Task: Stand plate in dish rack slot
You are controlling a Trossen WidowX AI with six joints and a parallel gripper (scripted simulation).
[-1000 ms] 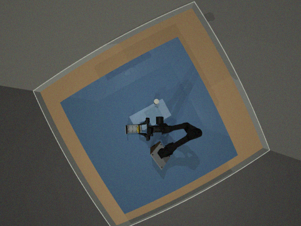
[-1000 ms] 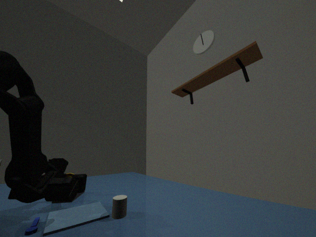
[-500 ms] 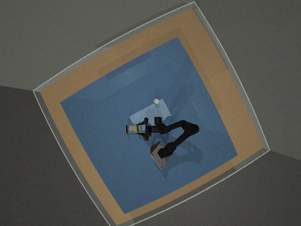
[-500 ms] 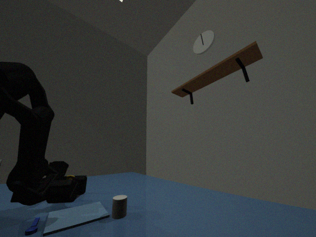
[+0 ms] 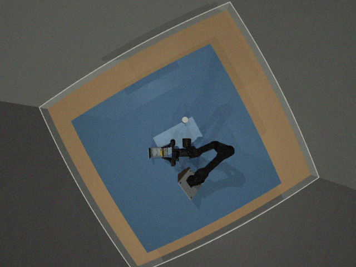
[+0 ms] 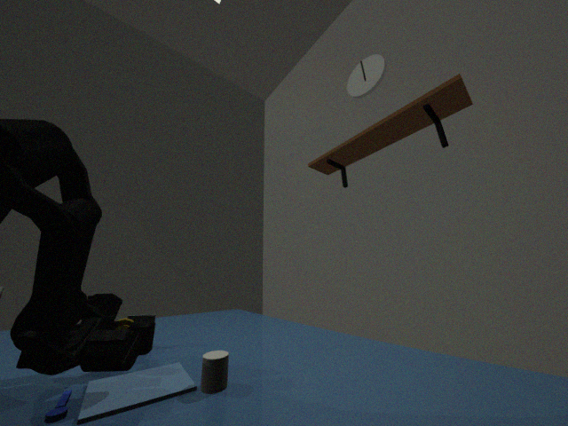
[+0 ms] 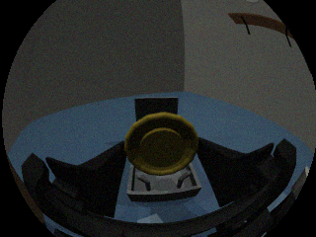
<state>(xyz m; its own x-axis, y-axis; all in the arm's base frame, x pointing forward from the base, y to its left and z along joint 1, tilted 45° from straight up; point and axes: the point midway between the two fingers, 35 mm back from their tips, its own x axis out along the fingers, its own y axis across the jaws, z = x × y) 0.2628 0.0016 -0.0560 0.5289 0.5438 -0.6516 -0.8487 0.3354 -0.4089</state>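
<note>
The yellow plate is 10 mm to the right of my gripper tip. The rest, counted from my gripper tip: light-blue board (200 mm to the right, 50 mm below, 10 mm ahead); then grey dish rack (30 mm below, 20 mm to the left, 10 mm ahead); then blue spoon (200 mm to the right, 90 mm behind, 50 mm below).
</note>
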